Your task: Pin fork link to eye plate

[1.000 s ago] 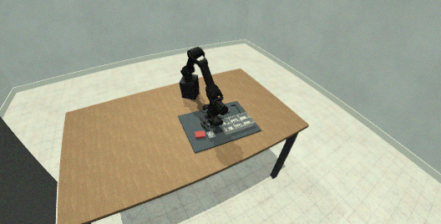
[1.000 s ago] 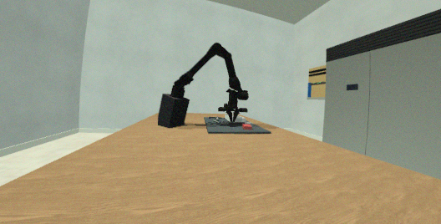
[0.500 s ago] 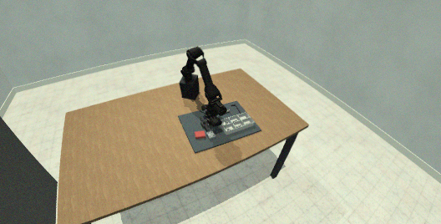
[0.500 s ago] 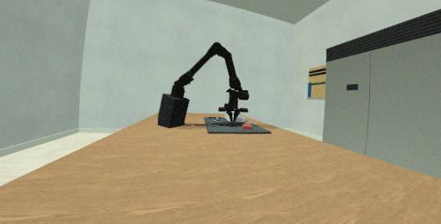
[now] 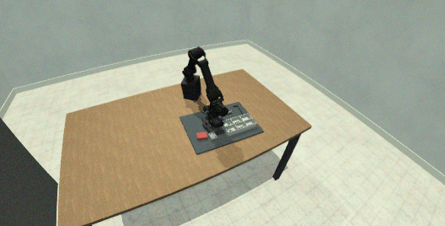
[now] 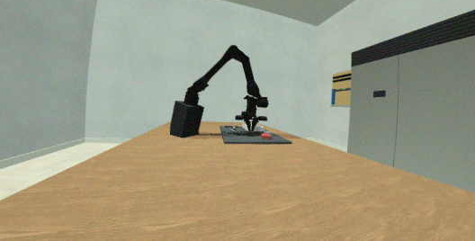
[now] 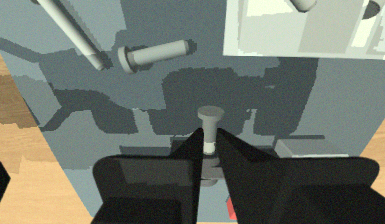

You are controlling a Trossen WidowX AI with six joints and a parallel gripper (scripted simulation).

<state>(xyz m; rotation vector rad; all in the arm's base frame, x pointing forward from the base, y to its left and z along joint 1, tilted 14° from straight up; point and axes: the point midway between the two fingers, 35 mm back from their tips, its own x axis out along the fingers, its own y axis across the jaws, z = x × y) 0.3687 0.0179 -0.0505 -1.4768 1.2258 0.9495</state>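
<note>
Right now the eye plate is 1 cm ahead of my hand, 4 cm to the right of it and 3 cm below it. From my hand the other things lie so: red block: 6 cm ahead, 9 cm to the right, 4 cm below; mat: 6 cm to the left, 5 cm below; parts box: 6 cm ahead, 16 cm to the left, 4 cm below.
</note>
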